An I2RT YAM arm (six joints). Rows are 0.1 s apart.
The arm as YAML. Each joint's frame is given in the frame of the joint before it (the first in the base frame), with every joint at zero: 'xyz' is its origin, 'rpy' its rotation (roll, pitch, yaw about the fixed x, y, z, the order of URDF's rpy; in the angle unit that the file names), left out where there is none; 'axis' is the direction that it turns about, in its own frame. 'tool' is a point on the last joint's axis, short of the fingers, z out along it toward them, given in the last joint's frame.
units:
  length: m
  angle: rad
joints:
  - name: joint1
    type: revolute
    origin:
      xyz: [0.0, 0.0, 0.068]
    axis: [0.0, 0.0, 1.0]
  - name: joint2
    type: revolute
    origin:
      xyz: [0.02, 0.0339, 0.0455]
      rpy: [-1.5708, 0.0, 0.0]
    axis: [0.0, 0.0, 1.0]
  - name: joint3
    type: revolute
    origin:
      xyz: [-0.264, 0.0, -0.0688]
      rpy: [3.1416, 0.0, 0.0]
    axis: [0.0, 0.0, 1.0]
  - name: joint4
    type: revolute
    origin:
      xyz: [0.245, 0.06, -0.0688]
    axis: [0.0, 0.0, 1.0]
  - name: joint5
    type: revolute
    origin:
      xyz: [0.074, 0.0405, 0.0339]
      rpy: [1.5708, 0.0, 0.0]
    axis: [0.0, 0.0, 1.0]
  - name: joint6
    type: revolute
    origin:
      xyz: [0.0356, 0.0, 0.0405]
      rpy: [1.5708, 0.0, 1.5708]
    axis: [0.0, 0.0, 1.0]
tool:
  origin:
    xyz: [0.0, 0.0, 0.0]
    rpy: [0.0, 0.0, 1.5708]
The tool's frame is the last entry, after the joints.
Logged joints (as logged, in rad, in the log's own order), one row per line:
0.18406, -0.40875, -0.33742, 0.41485, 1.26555, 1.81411
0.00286, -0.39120, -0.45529, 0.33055, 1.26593, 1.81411
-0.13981, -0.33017, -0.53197, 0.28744, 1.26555, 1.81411
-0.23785, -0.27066, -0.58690, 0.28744, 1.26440, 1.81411
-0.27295, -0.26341, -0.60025, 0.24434, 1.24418, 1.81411
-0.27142, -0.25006, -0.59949, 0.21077, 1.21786, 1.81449
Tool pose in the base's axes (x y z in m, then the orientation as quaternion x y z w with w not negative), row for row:
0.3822, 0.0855, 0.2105, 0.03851, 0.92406, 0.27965, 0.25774
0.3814, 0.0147, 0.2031, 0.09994, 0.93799, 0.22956, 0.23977
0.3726, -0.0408, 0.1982, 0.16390, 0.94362, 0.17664, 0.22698
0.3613, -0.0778, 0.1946, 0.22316, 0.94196, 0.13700, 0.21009
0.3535, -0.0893, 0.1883, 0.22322, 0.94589, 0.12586, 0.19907
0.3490, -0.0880, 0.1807, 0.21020, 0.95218, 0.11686, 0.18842
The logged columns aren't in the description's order. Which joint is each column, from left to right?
Columns, left to right: joint1, joint5, joint4, joint6, joint3, joint2.
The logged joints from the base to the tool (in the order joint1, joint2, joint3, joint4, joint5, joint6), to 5 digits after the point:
0.18406, 1.81411, 1.26555, -0.33742, -0.40875, 0.41485
0.00286, 1.81411, 1.26593, -0.45529, -0.39120, 0.33055
-0.13981, 1.81411, 1.26555, -0.53197, -0.33017, 0.28744
-0.23785, 1.81411, 1.26440, -0.58690, -0.27066, 0.28744
-0.27295, 1.81411, 1.24418, -0.60025, -0.26341, 0.24434
-0.27142, 1.81449, 1.21786, -0.59949, -0.25006, 0.21077

